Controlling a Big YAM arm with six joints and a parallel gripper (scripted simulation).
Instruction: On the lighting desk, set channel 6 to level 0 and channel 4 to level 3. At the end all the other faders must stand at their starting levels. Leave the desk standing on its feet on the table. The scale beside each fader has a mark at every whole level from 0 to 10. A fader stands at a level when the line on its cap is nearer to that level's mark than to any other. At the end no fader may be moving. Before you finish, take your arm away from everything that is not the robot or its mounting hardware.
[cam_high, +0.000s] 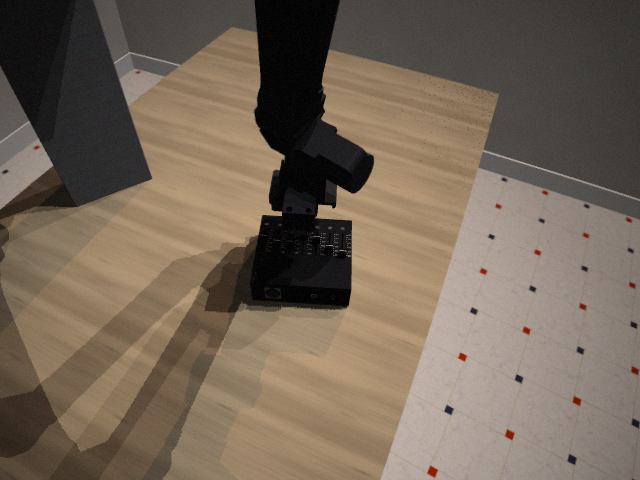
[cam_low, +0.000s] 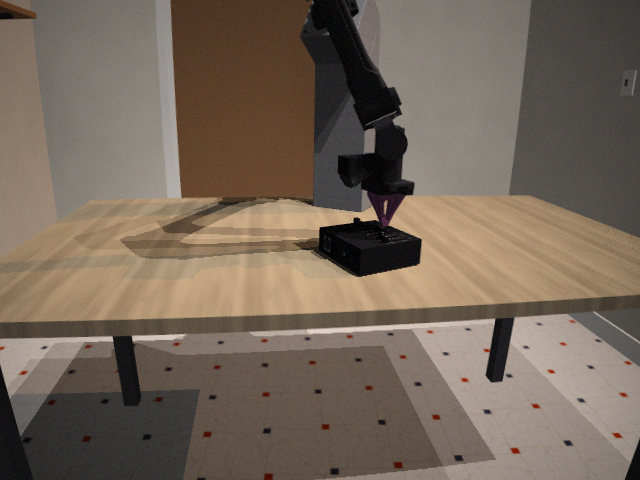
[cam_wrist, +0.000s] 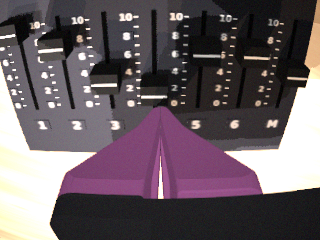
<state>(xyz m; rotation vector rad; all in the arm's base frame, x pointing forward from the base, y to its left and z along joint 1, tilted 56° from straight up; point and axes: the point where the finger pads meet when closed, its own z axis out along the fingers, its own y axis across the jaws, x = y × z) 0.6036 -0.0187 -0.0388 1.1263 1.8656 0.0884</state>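
My gripper is now 10 mm to the left of the channel 4 cap, 10 mm short of it and 10 mm above it. From my hand the other things lie so: channel 5 cap 40 mm to the right, 10 mm below, 10 mm behind; channel 6 cap 40 mm to the right, 30 mm behind, 10 mm below; channel 3 cap 30 mm ahead, 20 mm to the right, 10 mm below.
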